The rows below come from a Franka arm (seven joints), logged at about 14 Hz.
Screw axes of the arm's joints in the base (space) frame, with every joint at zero. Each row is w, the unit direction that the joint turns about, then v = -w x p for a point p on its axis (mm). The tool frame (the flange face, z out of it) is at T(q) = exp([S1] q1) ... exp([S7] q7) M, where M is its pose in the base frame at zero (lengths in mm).
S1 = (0, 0, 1, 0.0, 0.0, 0.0)
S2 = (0, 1, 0, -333.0, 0.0, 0.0)
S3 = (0, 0, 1, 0.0, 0.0, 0.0)
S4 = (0, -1, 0, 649.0, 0.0, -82.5)
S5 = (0, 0, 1, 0.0, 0.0, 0.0)
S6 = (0, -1, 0, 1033.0, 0.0, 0.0)
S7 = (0, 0, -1, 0.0, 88.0, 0.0)
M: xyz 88.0 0.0 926.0 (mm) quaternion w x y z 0 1 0 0
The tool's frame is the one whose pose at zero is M.
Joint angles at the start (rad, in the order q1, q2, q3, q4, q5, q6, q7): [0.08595 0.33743 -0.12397 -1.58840 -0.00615 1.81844 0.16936]
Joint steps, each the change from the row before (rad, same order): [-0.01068 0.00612 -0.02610 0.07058 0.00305 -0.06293 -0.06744]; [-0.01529 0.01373 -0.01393 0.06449 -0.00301 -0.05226 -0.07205]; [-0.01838 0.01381 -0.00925 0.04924 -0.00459 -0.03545 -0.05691]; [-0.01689 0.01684 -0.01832 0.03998 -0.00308 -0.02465 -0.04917]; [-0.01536 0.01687 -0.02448 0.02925 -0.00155 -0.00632 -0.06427]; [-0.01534 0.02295 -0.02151 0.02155 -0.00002 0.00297 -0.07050]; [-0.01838 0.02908 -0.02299 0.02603 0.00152 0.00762 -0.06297]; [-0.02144 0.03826 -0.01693 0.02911 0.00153 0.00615 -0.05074]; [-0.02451 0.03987 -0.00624 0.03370 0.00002 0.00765 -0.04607]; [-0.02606 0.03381 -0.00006 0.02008 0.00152 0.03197 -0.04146]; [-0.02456 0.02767 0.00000 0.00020 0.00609 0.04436 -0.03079]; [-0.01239 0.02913 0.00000 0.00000 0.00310 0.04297 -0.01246]
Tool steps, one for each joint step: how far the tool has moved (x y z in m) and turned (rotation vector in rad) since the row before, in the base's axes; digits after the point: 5 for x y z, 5 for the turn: [0.00361 -0.02053 0.02484 0.00038 0.00059 0.03083]; [0.00325 -0.01684 0.01775 -0.00194 0.00504 0.04438]; [0.00212 -0.01654 0.01172 -0.00376 0.00368 0.03098]; [0.00137 -0.02049 0.00655 -0.00696 0.00506 0.01616]; [0.00109 -0.02288 0.00323 -0.00791 -0.00077 0.02770]; [0.00189 -0.02122 -0.00372 -0.00584 0.00501 0.03707]; [0.00245 -0.02373 -0.00519 -0.00880 0.00237 0.02654]; [0.00344 -0.02240 -0.01043 -0.00854 0.00981 0.01774]; [0.00452 -0.01899 -0.01025 -0.00733 0.00628 0.02119]; [0.00484 -0.01788 -0.01136 -0.00737 -0.01030 0.02246]; [0.00268 -0.01756 -0.01570 -0.00314 -0.01195 0.01180]; [0.00463 -0.00966 -0.01703 -0.00734 -0.01020 0.00624]
